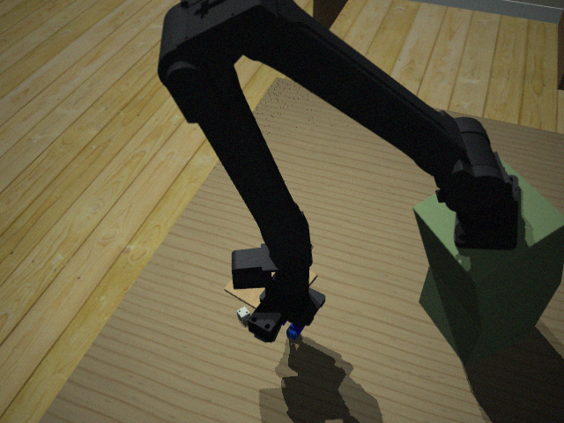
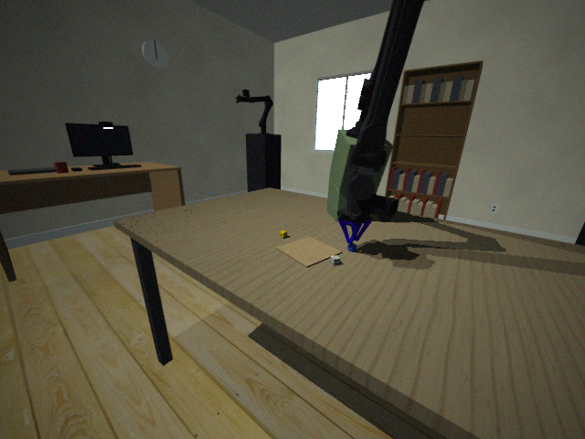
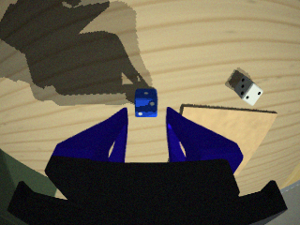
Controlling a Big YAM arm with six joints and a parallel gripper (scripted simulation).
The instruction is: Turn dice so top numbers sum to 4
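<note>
Right now my hand is 30 mm above the blue die. Also, from my hand: tan mat: 100 mm to the right, 80 mm ahead, 30 mm below; then yellow die: 230 mm to the right, 40 mm ahead, 30 mm below; then white die: 100 mm ahead, 30 mm below, 10 mm to the right.
</note>
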